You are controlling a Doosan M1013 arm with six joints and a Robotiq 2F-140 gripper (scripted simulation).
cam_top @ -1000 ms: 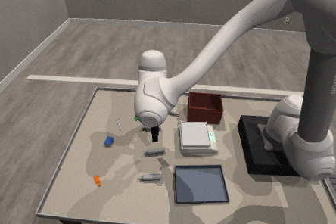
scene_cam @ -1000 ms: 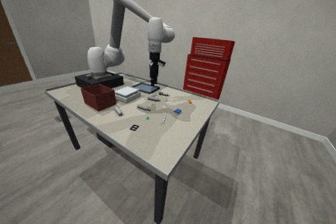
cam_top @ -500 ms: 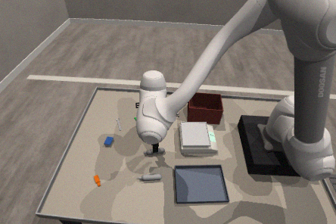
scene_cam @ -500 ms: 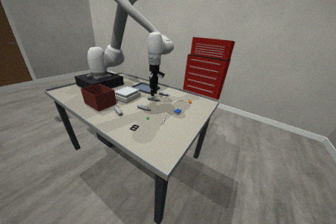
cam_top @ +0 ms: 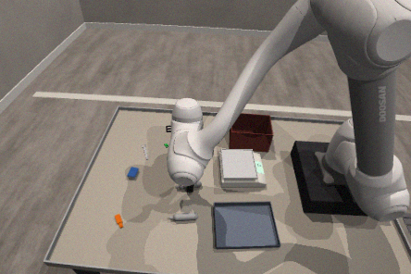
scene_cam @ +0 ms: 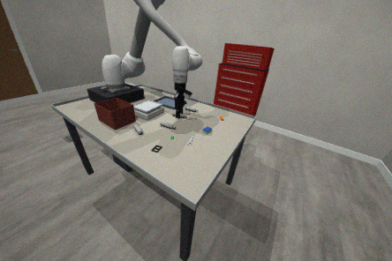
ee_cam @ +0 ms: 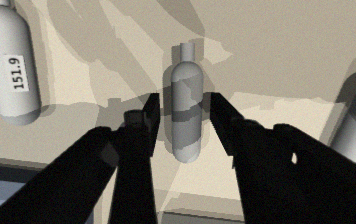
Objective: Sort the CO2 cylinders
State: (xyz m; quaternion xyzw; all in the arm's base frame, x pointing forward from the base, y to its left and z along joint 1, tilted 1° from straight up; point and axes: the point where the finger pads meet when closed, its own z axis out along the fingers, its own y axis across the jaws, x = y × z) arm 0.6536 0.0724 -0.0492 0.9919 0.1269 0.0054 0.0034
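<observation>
Now: hand 22 cm past the scale plate, 10 cm to the left of it and 2 cm below it. The rest, counted from my hand: grey CO2 cylinder: 6 cm ahead, 17 cm to the right, 3 cm below; white scale: 23 cm behind, 11 cm to the right; blue block: 26 cm ahead, 5 cm to the right, 3 cm below.
</observation>
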